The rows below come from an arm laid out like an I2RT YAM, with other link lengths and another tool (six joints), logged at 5 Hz.
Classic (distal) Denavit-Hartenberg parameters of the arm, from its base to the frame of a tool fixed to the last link. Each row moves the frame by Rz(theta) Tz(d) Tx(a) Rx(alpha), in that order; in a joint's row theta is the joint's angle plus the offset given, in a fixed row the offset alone. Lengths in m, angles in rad.
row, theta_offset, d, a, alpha
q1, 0, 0.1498, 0.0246, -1.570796
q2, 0, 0, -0.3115, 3.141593
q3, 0.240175, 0, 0.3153, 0
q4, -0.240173, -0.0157, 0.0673, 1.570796
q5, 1.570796, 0.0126, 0, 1.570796
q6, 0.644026, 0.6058, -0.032, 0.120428
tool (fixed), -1.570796, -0.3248, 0, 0
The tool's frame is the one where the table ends.
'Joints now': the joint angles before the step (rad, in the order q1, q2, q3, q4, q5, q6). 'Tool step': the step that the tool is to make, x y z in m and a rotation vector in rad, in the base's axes. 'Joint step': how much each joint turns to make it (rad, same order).
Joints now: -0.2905, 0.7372, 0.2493, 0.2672, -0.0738, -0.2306
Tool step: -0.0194, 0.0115, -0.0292, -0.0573, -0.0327, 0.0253
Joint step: 0.0162, -0.1001, -0.1583, 0.1021, 0.0001, -0.0469
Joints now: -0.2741, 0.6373, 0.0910, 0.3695, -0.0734, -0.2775
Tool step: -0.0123, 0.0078, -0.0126, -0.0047, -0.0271, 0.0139
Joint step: 0.0017, -0.0939, -0.0862, 0.0197, -0.0125, 0.0008
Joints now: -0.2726, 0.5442, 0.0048, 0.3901, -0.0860, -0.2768
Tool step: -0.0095, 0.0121, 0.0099, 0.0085, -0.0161, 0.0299
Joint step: 0.0017, -0.1601, -0.0006, -0.1455, -0.0297, 0.0084
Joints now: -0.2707, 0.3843, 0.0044, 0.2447, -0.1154, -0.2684
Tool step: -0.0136, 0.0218, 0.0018, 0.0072, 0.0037, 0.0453
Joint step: 0.0490, -0.1857, 0.0000, -0.1903, 0.0028, 0.0066
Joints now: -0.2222, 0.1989, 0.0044, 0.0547, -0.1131, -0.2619
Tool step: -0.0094, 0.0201, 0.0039, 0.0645, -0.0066, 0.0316
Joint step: 0.0573, -0.1245, 0.0001, -0.1234, 0.0165, 0.0679
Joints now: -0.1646, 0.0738, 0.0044, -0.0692, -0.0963, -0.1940
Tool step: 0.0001, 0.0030, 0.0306, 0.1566, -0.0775, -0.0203
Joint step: 0.0095, -0.0706, 0.0002, -0.0037, 0.0121, 0.1698
